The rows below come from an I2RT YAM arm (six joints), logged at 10 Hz.
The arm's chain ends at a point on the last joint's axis. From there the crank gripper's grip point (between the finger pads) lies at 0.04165 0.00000 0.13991 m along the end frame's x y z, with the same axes.
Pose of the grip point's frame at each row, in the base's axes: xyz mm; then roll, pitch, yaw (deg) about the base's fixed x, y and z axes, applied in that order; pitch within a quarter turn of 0, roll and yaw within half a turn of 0:
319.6 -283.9 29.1 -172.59 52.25 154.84
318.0 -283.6 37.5 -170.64 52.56 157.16
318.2 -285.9 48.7 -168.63 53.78 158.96
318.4 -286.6 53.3 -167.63 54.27 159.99
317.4 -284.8 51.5 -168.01 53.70 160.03
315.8 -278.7 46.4 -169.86 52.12 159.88
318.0 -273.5 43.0 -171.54 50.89 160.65
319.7 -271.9 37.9 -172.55 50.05 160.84
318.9 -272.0 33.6 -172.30 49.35 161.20
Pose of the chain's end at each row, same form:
251.1 -231.8 147.0 -172.59 52.25 154.84
249.2 -229.9 154.5 -170.64 52.56 157.16
247.8 -229.3 163.3 -168.63 53.78 158.96
247.3 -228.8 166.9 -167.63 54.27 159.99
246.8 -228.2 166.1 -168.01 53.70 160.03
246.2 -227.0 163.8 -169.86 52.12 159.88
248.3 -227.2 162.6 -171.54 50.89 160.65
250.5 -228.6 158.9 -172.55 50.05 160.84
251.0 -229.1 155.5 -172.30 49.35 161.20

